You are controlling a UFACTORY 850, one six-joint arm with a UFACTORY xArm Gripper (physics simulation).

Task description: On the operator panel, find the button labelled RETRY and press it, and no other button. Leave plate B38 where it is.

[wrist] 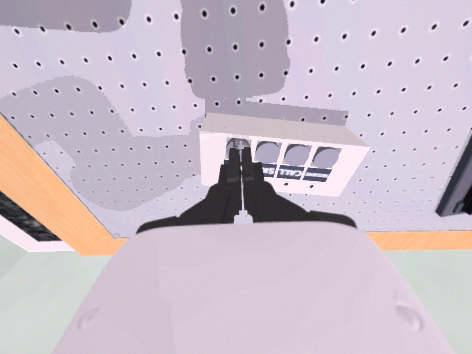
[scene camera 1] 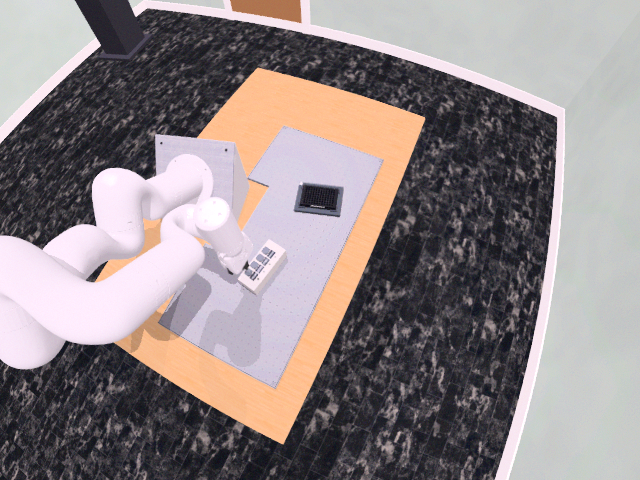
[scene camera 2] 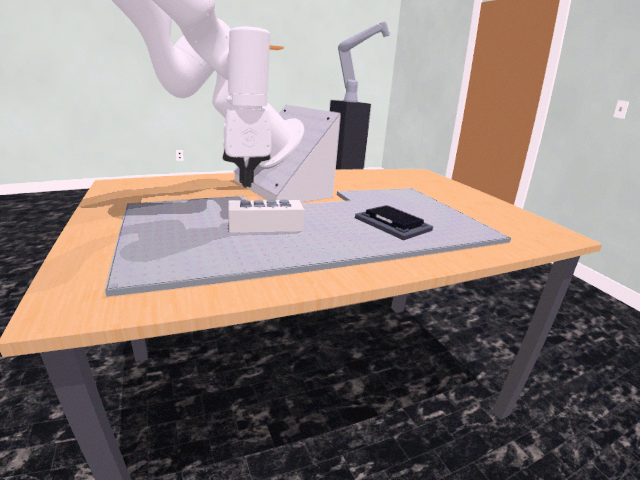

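The cream operator panel [scene camera 1: 272, 275] [scene camera 2: 266, 220] [wrist: 280, 126] has a row of grey round buttons. In the wrist view the leftmost button [wrist: 230, 144] is partly covered by the fingertips and its label is hidden; RETRY cannot be read. Beside it are a partly covered label starting "SK", the CALL label [wrist: 291, 172] and a fourth, blurred label. My gripper [scene camera 2: 247, 184] [wrist: 241, 163] is shut and empty, pointing down. In scene view 2 its tips are a little above the panel's left end, apart from it. The black plate [scene camera 1: 319, 196] [scene camera 2: 394, 216] lies on a dark grey holder [scene camera 1: 307, 210] [scene camera 2: 404, 234] [wrist: 451, 186].
The panel and holder stand on a grey perforated board [scene camera 1: 310, 253] [scene camera 2: 320, 248] [wrist: 400, 90] on the wooden table [scene camera 1: 382, 121] [scene camera 2: 491, 258]. The arm's sloped grey mount [scene camera 1: 196, 145] [scene camera 2: 315, 173] stands behind the panel in scene view 2.
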